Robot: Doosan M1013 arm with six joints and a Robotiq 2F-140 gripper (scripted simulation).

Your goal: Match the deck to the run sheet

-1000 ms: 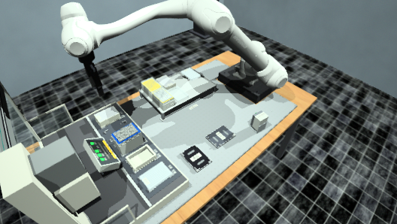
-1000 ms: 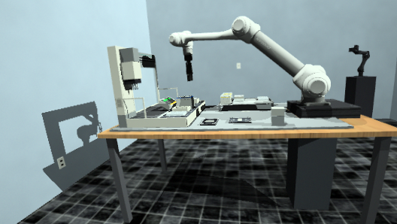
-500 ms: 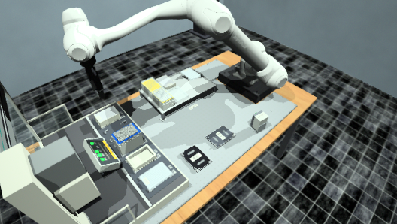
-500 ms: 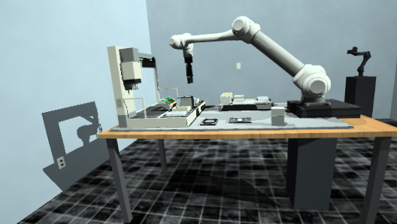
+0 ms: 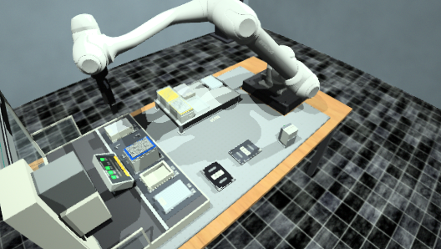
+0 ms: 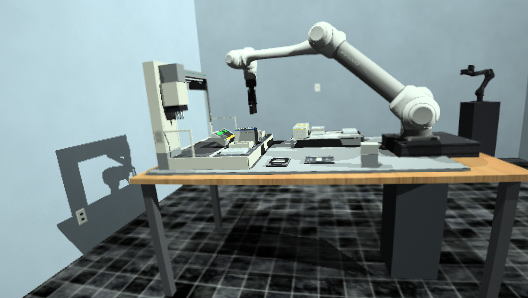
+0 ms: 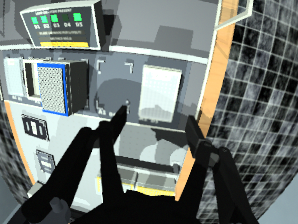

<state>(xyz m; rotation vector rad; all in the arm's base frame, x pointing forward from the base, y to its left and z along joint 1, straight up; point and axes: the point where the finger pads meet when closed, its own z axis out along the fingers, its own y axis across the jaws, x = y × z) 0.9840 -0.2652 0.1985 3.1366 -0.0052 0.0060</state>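
My gripper is now 170 mm above the white deep-well block. Round my hand: clear cover (330 mm behind, 130 mm below, 100 mm to the left); then yellow-rimmed tip rack (340 mm behind, 150 mm below, 110 mm to the left); then blue-rimmed tip rack (240 mm to the left, 130 mm below, 10 mm behind).
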